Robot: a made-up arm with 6 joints.
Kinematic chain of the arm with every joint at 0, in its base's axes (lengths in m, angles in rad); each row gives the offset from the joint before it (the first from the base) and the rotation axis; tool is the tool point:
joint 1: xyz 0 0 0.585 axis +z
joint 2: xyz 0.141 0 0 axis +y
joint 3: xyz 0 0 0.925 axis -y
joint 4: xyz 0 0 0.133 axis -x
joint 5: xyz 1.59 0 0 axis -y
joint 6: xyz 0.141 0 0 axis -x
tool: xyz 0 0 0
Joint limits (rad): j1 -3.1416..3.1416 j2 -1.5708..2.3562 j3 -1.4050..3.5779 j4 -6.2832..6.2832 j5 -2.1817..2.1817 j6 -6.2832..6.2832
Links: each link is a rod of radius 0.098 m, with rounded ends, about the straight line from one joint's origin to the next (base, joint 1, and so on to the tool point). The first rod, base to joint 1, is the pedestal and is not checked.
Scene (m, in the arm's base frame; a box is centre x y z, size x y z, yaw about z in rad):
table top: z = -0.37
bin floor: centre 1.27 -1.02 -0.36 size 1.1 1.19 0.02 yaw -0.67
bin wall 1: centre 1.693 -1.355 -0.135 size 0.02 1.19 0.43 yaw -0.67
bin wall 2: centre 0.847 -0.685 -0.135 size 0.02 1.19 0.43 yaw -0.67
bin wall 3: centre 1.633 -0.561 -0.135 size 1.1 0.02 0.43 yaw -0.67
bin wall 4: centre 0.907 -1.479 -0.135 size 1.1 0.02 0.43 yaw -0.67
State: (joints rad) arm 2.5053 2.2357 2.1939 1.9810 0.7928 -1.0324
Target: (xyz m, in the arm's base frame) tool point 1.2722 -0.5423 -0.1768
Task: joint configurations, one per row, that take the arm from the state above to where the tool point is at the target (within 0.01 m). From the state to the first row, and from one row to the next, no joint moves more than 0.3 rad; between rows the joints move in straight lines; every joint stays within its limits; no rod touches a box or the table.
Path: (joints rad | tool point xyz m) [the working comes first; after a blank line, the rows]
Joints at the target: -0.4715 0.6825 -0.4914 2.3860 1.3719 -1.0324
Straight joint move there: touches bin wall 3.

1: 2.2076 2.0163 1.9048 2.0235 0.8658 -1.0324 | -1.6571 2.0782 0.0848
2: 1.9100 1.7969 1.6158 2.0661 0.9388 -1.0324 | -0.9936 2.5153 0.1539
3: 1.6123 1.5775 1.3267 2.1086 1.0119 -1.0324 | -0.2145 2.6899 0.2352
4: 1.3147 1.3581 1.0377 2.1511 1.0849 -1.0324 | 0.5671 2.5775 0.3201
5: 1.0170 1.1386 0.7486 2.1936 1.1579 -1.0324 | 1.2391 2.2035 0.3998
6: 0.7193 0.9192 0.4596 2.2362 1.2309 -1.0324 | 1.7111 1.6377 0.4655
7: 0.4217 0.6998 0.1705 2.2787 1.3039 -1.0324 | 1.9319 0.9799 0.5094
8: 0.1240 0.4804 -0.1185 2.3212 1.3770 -1.0324 | 1.8987 0.3386 0.5256
9: -0.1737 0.2610 -0.4076 2.3638 1.4500 -1.0324 | 1.6533 -0.1904 0.5086
10: -0.4713 0.0416 -0.6966 2.4063 1.5230 -1.0324 | 1.2722 -0.5423 0.4558
11: -0.4714 0.2552 -0.6282 2.3995 1.4726 -1.0324 | 1.3038 -0.5581 0.2592
12: -0.4715 0.4689 -0.5598 2.3928 1.4223 -1.0324 | 1.3051 -0.5589 0.0462
13: -0.4715 0.6825 -0.4914 2.3860 1.3719 -1.0324 | 1.2722 -0.5423 -0.1768

